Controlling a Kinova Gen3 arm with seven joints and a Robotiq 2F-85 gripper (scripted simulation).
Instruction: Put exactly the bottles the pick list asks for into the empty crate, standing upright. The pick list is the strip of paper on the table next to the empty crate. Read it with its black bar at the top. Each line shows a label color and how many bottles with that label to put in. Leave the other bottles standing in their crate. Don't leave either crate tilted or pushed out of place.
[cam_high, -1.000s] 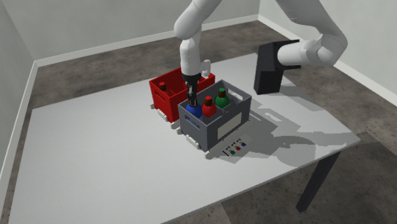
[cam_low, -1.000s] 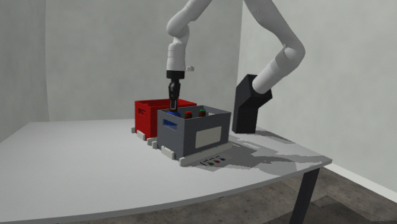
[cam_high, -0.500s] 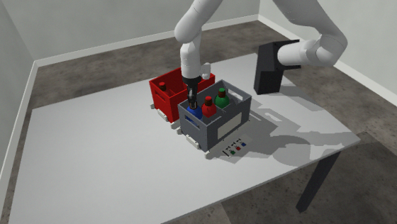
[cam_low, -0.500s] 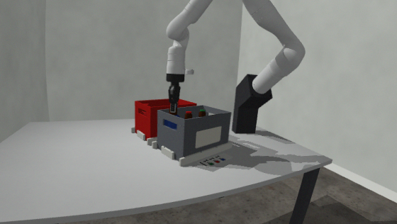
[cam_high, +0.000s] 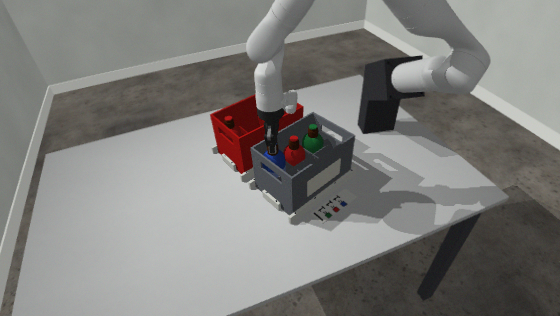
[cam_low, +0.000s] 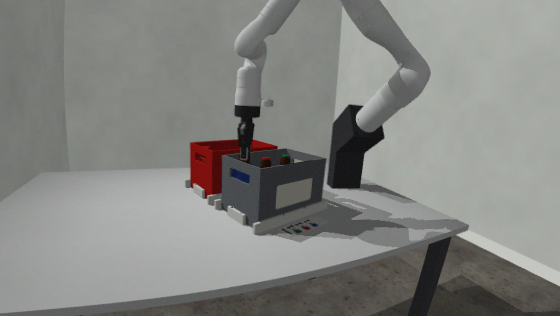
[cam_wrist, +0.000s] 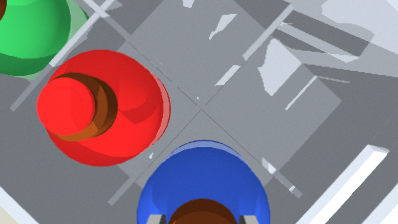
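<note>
Right now the blue-label bottle is 7 cm below my hand. The rest, counted from my hand: red crate (21 cm to the right, 10 cm below, 1 cm behind); grey crate (10 cm below, 9 cm behind, 1 cm to the left); green-label bottle (16 cm behind, 10 cm below, 6 cm to the right).
</note>
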